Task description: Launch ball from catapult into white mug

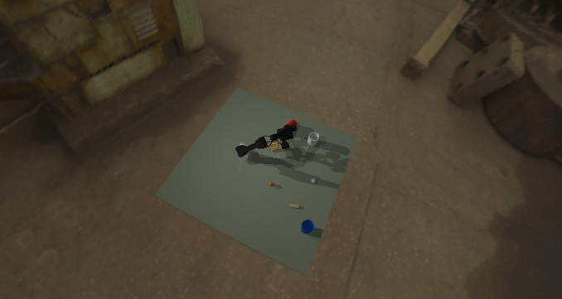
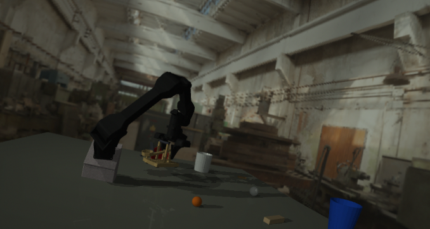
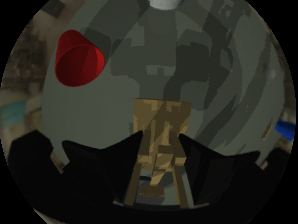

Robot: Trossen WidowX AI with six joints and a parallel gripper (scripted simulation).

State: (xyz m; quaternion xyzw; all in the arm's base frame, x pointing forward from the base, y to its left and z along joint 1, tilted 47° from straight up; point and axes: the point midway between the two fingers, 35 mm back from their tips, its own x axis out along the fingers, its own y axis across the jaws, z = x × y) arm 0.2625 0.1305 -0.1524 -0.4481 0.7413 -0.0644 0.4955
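My gripper tip is now 360 mm to the left of the orange ball, 60 mm short of it and 60 mm above it. The rest, counted from my gripper tip: white mug: 230 mm ahead, 180 mm to the left, 40 mm below; white ball: 370 mm ahead, 190 mm to the right, 50 mm below; catapult: 60 mm behind, 30 mm to the right, 20 mm above.
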